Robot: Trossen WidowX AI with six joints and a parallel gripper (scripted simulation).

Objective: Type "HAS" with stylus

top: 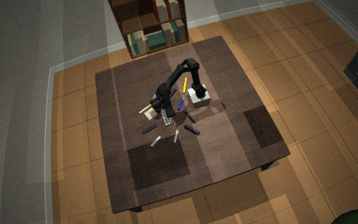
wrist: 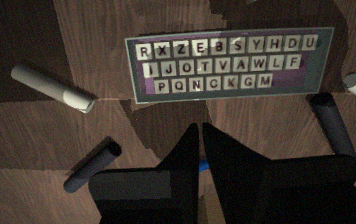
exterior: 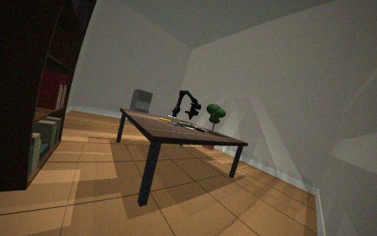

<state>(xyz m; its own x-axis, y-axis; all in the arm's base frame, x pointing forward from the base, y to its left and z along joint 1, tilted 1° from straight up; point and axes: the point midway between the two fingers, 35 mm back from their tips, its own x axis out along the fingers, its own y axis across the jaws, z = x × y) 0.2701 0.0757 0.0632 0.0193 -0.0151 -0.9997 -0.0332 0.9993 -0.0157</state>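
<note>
Now: the blue stylus 120 mm behind my gripper tip, 110 mm to the right of it and 90 mm below it. From my gripper tip the other things lie so: yellow cylinder (250 mm to the right, 190 mm behind, 90 mm below); then paper note (140 mm ahead, 90 mm to the right, 90 mm below); then key (80 mm below, 70 mm to the right, 30 mm ahead).
</note>
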